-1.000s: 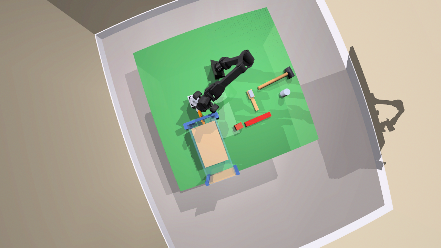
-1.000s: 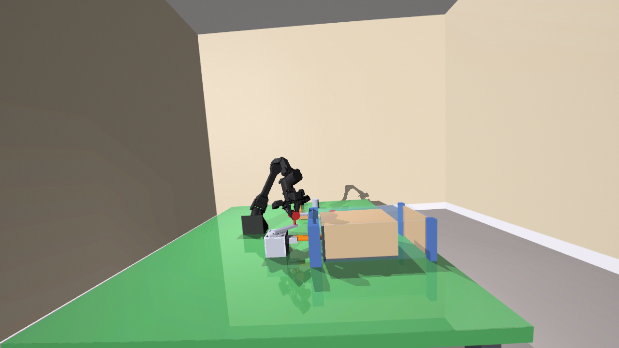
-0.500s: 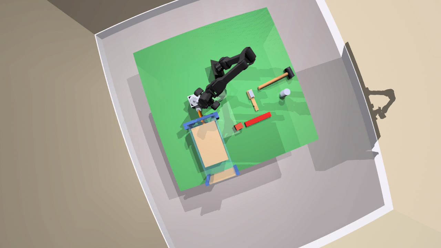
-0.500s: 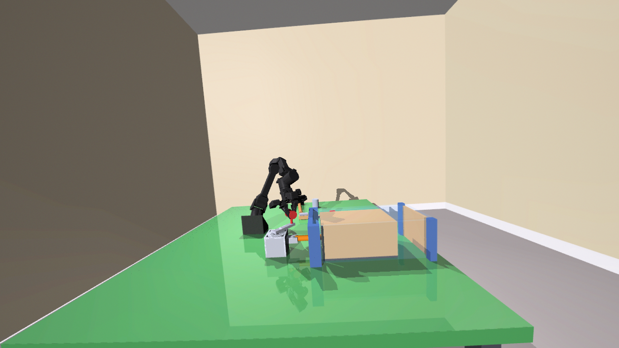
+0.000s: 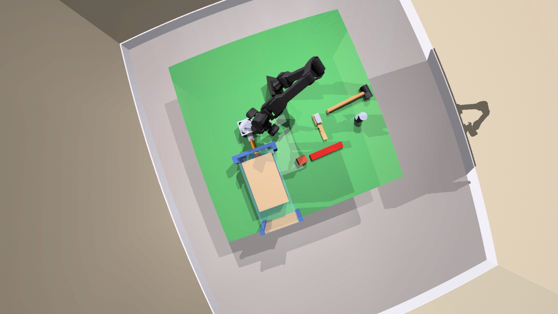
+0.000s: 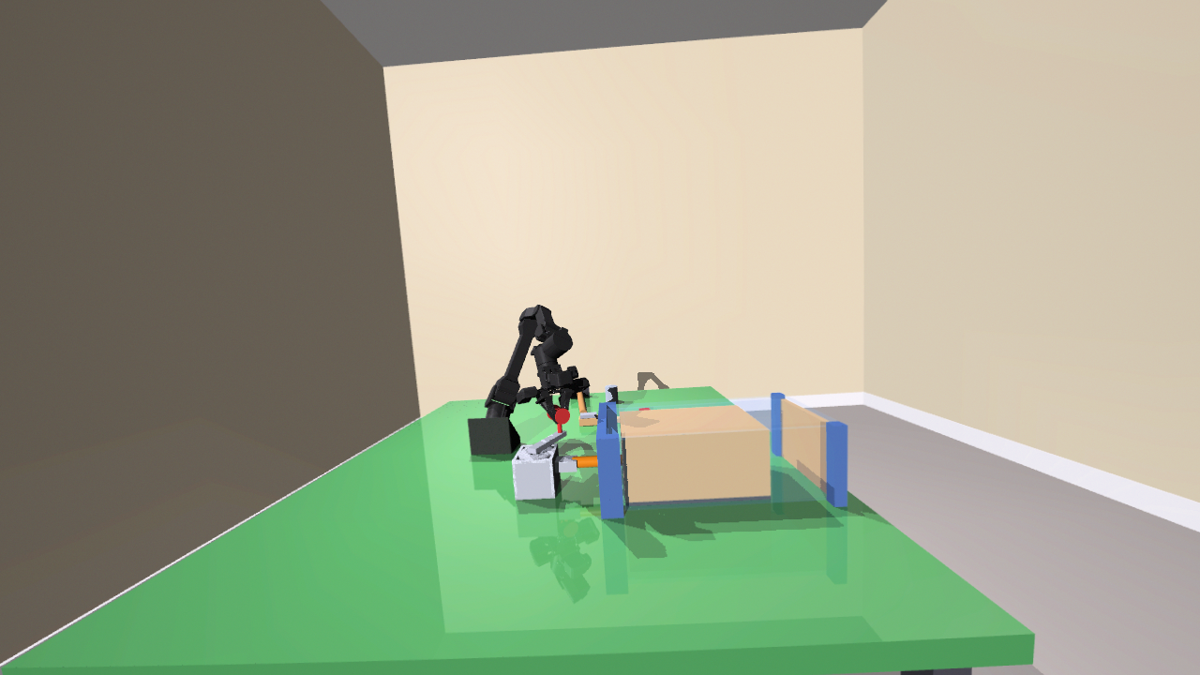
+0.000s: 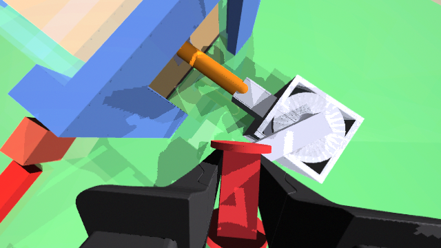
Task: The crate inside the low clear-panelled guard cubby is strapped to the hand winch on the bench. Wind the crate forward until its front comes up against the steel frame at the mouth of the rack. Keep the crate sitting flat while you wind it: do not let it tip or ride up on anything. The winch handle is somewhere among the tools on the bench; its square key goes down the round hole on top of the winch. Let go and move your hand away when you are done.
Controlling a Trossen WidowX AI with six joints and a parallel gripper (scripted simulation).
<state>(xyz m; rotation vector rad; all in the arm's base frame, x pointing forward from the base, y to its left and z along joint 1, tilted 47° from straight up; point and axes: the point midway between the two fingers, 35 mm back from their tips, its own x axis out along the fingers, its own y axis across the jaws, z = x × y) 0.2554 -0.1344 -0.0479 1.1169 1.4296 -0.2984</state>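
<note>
Now: gripper tip 20 mm past the winch handle, 20 mm to the left of it and 30 mm above it. The rest, counted from my gripper tip: blue steel frame: 120 mm ahead, 60 mm to the right, 20 mm below; then winch: 60 mm behind, 90 mm to the right, 100 mm below; then red knob: 10 mm behind, 10 mm to the left.
</note>
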